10 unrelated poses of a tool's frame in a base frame.
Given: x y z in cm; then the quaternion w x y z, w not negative.
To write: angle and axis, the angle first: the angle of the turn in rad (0 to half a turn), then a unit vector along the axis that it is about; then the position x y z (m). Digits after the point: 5 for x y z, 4 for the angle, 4 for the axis.
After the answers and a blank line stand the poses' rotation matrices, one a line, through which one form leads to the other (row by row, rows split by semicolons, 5 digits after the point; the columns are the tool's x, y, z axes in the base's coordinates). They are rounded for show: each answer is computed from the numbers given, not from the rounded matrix.
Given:
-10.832 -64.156 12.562 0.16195 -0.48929 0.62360 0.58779
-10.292 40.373 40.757 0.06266 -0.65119 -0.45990 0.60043
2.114 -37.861 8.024 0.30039 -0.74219 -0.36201 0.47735
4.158 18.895 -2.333 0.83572 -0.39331 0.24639 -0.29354
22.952 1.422 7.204 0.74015 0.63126 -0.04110 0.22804
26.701 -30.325 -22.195 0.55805 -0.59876 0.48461 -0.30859
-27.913 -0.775 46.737 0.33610 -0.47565 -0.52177 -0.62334
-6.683 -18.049 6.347 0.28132 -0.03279 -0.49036 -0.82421
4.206 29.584 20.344 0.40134 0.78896 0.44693 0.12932
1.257 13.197 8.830 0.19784 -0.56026 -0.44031 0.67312
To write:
2.8163 -0.4958 0.6319 0.5957 -0.10832 -0.64156 0.12562
3.0162 -0.6525 -0.4608 0.6016 -0.10292 0.40373 0.40757
2.5314 -0.7781 -0.3795 0.5005 0.02114 -0.37861 0.08024
1.1627 -0.7162 0.4487 -0.5345 0.04158 0.18895 -0.02333
1.4750 0.9388 -0.0611 0.3391 0.22952 0.01422 0.07204
1.9575 -0.7216 0.5840 -0.3719 0.26701 -0.30325 -0.22195
2.4560 -0.5050 -0.5540 -0.6618 -0.27913 -0.00775 0.46737
2.5713 -0.0342 -0.5110 -0.8589 -0.06683 -0.18049 0.06347
2.3156 0.8614 0.4880 0.1412 0.04206 0.29584 0.20344
2.7433 -0.5716 -0.4492 0.6867 0.01257 0.13197 0.08830

-0.46874 -0.80062 -0.37321; -0.41985 -0.16980 0.89157; -0.77718 0.57461 -0.25656
-0.14405 0.52372 -0.83962; 0.67421 -0.56913 -0.47067; -0.72435 -0.63388 -0.27111
0.28217 0.25058 -0.92606; 0.82415 -0.55743 0.10028; -0.49108 -0.79151 -0.36380
0.70625 0.29682 0.64273; -0.68445 0.51828 0.51275; -0.18092 -0.80205 0.56920
0.89262 -0.38946 0.22706; 0.28568 0.09902 -0.95320; 0.34874 0.91571 0.19965
0.33986 -0.23591 0.91041; -0.92474 0.09252 0.36918; -0.17133 -0.96736 -0.18671
-0.32159 0.91537 0.24225; 0.07735 -0.22959 0.97021; 0.94371 0.33075 0.00303
-0.83957 0.49590 -0.22185; -0.43158 -0.36081 0.82678; 0.32995 0.78988 0.51694
0.56706 0.60142 0.56280; 0.80902 -0.27836 -0.51769; -0.15468 0.74888 -0.64441
-0.29393 0.22704 -0.92847; 0.75972 -0.53397 -0.37108; -0.58003 -0.81445 -0.01553

